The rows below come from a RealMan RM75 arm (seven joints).
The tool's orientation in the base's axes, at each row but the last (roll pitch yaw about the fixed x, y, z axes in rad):
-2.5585 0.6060 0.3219
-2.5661 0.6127 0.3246
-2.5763 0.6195 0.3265
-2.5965 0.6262 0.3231
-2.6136 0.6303 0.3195
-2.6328 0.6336 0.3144
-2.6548 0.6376 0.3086
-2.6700 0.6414 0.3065
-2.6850 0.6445 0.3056
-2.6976 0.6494 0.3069
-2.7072 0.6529 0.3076
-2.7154 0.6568 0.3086
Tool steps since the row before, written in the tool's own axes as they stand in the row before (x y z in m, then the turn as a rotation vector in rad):
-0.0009 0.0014 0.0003 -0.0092 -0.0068 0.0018
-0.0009 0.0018 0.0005 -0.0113 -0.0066 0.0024
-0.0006 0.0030 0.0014 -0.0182 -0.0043 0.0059
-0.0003 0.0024 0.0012 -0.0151 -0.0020 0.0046
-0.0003 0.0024 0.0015 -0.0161 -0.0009 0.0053
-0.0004 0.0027 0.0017 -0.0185 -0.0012 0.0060
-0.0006 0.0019 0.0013 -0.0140 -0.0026 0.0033
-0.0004 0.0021 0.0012 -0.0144 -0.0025 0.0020
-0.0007 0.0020 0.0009 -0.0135 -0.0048 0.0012
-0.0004 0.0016 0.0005 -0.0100 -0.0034 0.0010
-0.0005 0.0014 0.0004 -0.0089 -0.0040 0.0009
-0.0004 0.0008 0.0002 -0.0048 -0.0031 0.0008
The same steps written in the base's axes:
-0.0009 -0.0014 -0.0003 -0.0081 0.0043 0.0071
-0.0011 -0.0017 -0.0006 -0.0101 0.0038 0.0078
-0.0014 -0.0024 -0.0019 -0.0177 0.0012 0.0084
-0.0010 -0.0019 -0.0017 -0.0145 -0.0005 0.0065
-0.0012 -0.0018 -0.0018 -0.0157 -0.0016 0.0062
-0.0014 -0.0021 -0.0020 -0.0180 -0.0017 0.0072
-0.0013 -0.0015 -0.0013 -0.0128 -0.0001 0.0070
-0.0011 -0.0017 -0.0014 -0.0123 -0.0006 0.0081
-0.0011 -0.0018 -0.0009 -0.0112 0.0016 0.0089
-0.0006 -0.0015 -0.0007 -0.0083 0.0010 0.0065
-0.0006 -0.0013 -0.0005 -0.0074 0.0018 0.0061
-0.0004 -0.0008 -0.0002 -0.0043 0.0020 0.0034

